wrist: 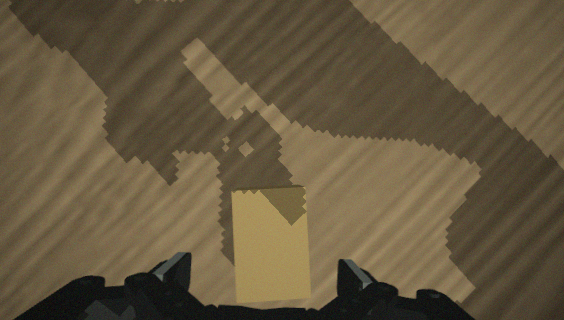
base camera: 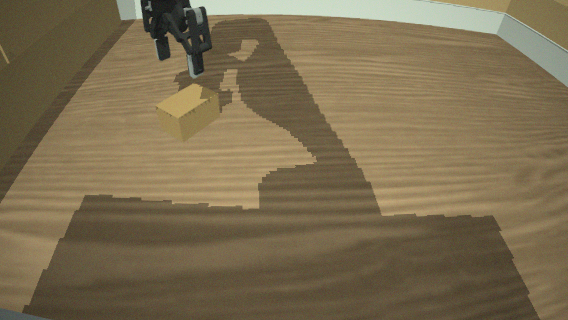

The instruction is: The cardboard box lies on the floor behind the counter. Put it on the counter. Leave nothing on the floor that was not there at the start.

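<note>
The cardboard box, small and tan, lies flat on the wooden floor, left of centre at the back in the base camera view. In the wrist view it shows low in the middle, its long sides running nearly straight up and down, between the lines of the two fingers. My gripper is open and empty. It hangs above the box, with its fingers pointing down and a gap between the fingertips and the box top. A corner of the box top is in shadow. The counter top does not show in either view.
A tan wooden panel runs along the left side in the base camera view. A white baseboard runs along the back and down the right. The shadow of the arm and base falls across the floor.
</note>
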